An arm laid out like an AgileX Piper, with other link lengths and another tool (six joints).
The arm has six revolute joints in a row. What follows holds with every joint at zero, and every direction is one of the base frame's.
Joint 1 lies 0.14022 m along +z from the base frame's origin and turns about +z.
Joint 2 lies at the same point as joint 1 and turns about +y.
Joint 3 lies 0.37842 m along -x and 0.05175 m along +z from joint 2 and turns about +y.
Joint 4 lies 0.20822 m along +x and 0.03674 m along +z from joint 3 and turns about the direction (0.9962, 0, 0.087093).
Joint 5 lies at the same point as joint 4 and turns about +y.
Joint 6 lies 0.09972 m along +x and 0.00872 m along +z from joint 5 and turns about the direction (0.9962, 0, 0.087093).
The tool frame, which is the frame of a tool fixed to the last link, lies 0.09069 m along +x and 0.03 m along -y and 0.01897 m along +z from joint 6; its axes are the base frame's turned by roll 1.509, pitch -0.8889 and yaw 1.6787 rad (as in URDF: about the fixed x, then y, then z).
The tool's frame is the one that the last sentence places.
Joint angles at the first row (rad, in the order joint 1, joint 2, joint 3, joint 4, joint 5, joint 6):
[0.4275, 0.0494, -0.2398, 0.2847, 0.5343, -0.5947]
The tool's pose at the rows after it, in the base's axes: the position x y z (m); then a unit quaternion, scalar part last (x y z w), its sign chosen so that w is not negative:
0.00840, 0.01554, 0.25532, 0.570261, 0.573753, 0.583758, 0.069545
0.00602, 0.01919, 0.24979, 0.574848, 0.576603, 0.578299, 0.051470
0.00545, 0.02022, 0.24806, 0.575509, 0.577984, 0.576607, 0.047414
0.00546, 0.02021, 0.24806, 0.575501, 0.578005, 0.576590, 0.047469
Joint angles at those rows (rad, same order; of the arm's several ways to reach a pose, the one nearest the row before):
[0.4275, 0.0493, -0.2399, 0.3557, 0.5642, -0.5967]
[0.4275, 0.0493, -0.2345, 0.3889, 0.5864, -0.6026]
[0.4275, 0.0494, -0.2315, 0.3980, 0.5911, -0.6070]
[0.4275, 0.0494, -0.2315, 0.3978, 0.5911, -0.6070]

